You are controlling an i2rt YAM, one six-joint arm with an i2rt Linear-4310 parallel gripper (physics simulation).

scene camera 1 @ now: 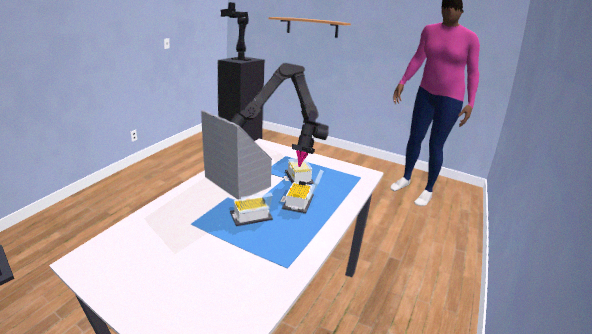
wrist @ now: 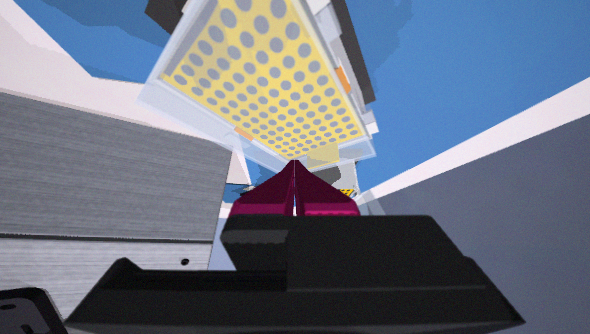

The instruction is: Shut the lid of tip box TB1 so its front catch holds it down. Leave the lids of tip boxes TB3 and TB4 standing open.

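Places are measured from the arm's base along level axes (x ahead, y left, z up), in millimetres.
Where they show: gripper, fingertip midpoint: (scene camera 1: 299,166) (wrist: 294,166); arm's base, origin of the base link: (scene camera 1: 231,130).
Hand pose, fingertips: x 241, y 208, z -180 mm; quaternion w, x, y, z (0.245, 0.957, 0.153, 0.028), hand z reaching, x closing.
Each offset is from my fingertips to the centre of the thing. "spot": to the spot under its first point. Level surfaces: height alone.
The rear tip box @(dx -27, dy +26, dz -40 mm) (scene camera 1: 300,174) (wrist: 270,75) has its clear lid lying over the yellow tip rack; whether it is flush or held by its catch cannot be told. My gripper (scene camera 1: 300,165) (wrist: 294,166) is shut and empty, its magenta tips pointing down at the lid, near one edge in the wrist view; contact is unclear. The middle tip box @(dx +112, dy -150, dz -14 mm) (scene camera 1: 298,196) has its clear lid @(spot: dx +190, dy -129, dz +65 mm) (scene camera 1: 318,177) standing open. The front-left tip box @(spot: dx +77, dy -414, dz -11 mm) (scene camera 1: 251,212) also has its lid @(spot: dx +128, dy -367, dz +49 mm) (scene camera 1: 269,198) raised. No box labels are readable, so I cannot tell which is TB1, TB3 or TB4.
A tall grey panel (scene camera 1: 225,155) (wrist: 110,170) stands left of the boxes, close to the rear one. The boxes sit on a blue mat @(dz -79 mm) (scene camera 1: 320,215) (wrist: 465,65) on a white table @(dz -82 mm) (scene camera 1: 150,285). A person (scene camera 1: 450,65) stands behind the table's right side. Another arm (scene camera 1: 242,35) stands on a black pedestal.
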